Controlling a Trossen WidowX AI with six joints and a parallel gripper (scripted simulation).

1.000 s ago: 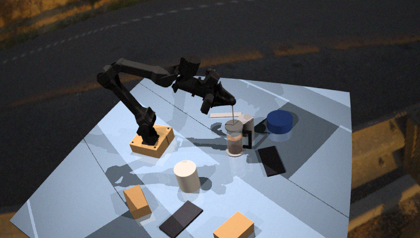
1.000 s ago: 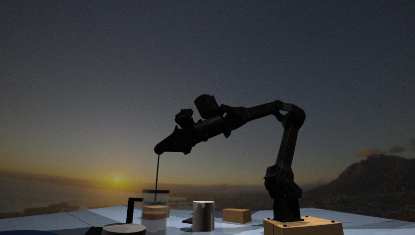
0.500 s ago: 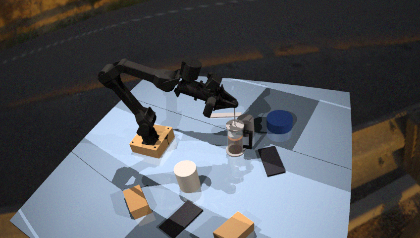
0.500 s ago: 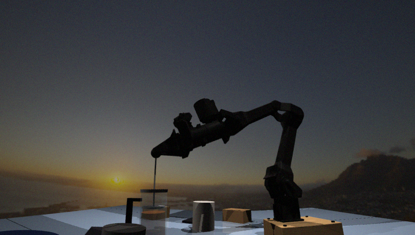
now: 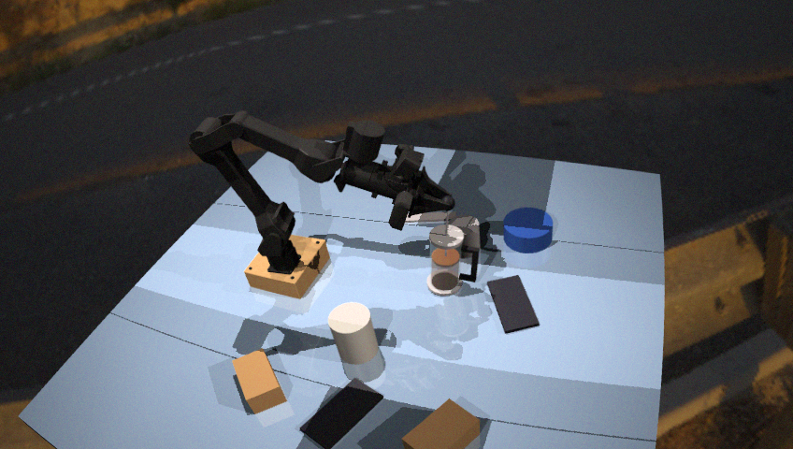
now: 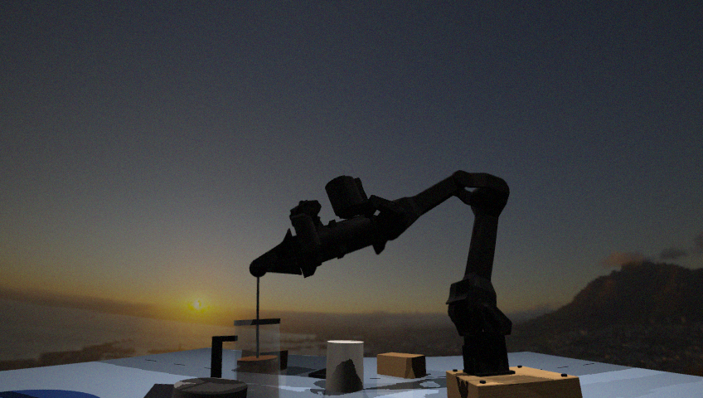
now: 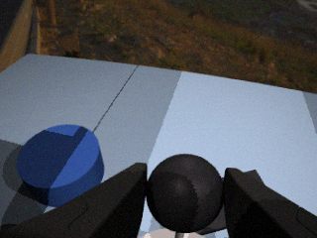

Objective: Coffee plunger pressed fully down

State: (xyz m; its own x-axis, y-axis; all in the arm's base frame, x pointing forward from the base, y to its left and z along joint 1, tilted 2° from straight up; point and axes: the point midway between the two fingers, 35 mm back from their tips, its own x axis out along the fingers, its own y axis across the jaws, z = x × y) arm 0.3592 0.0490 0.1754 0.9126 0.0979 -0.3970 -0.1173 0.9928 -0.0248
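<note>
My gripper tip is now 110 mm above the glass coffee press. The rest, counted from my gripper tip: blue disc 140 mm ahead, 180 mm to the left, 190 mm below; cream cylinder 150 mm behind, 210 mm to the right, 170 mm below; thin white bar 130 mm behind, 230 mm to the left, 210 mm below.
</note>
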